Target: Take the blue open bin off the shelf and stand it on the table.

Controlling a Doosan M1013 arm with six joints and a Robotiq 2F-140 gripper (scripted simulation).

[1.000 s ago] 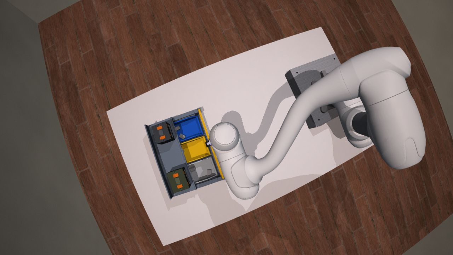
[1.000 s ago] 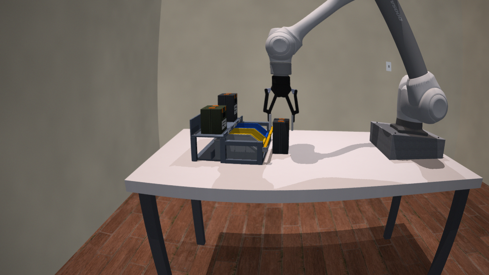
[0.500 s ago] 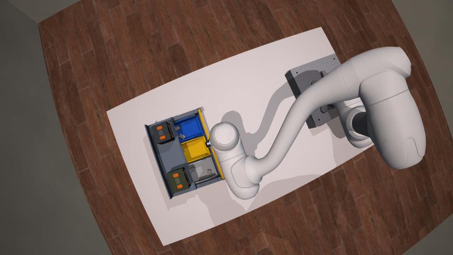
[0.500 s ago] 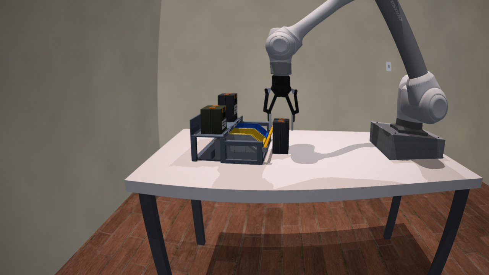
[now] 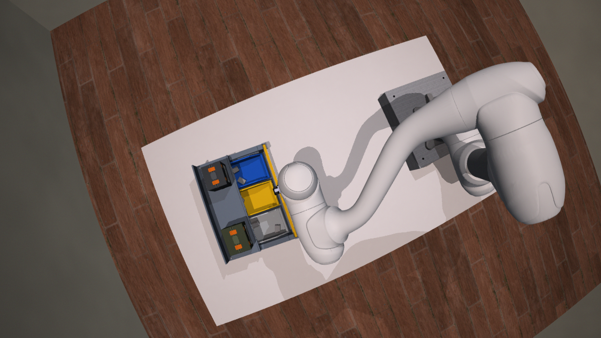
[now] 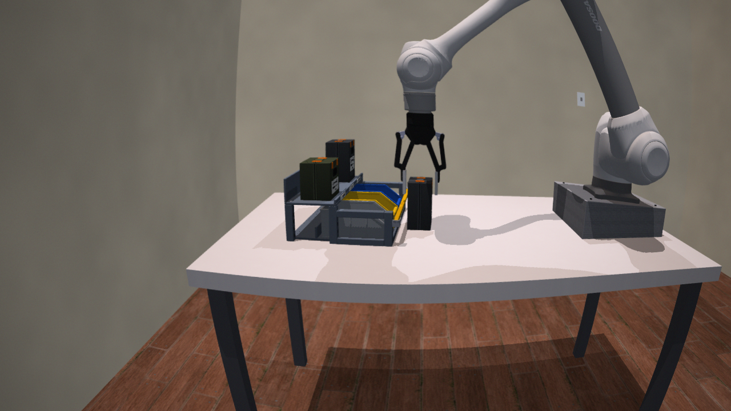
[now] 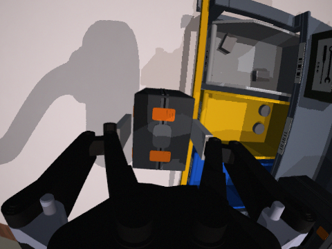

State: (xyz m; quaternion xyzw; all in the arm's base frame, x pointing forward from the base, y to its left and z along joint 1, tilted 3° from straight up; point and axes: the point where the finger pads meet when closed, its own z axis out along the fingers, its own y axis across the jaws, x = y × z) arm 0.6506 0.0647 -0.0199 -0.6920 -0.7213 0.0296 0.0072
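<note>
My hand is 50 mm above the black box. Also, from my hand: yellow bar 50 mm ahead, 60 mm below; blue open bin 160 mm ahead, 100 mm to the right, 80 mm below; yellow bin 150 mm ahead, 10 mm to the left, 80 mm below.
</note>
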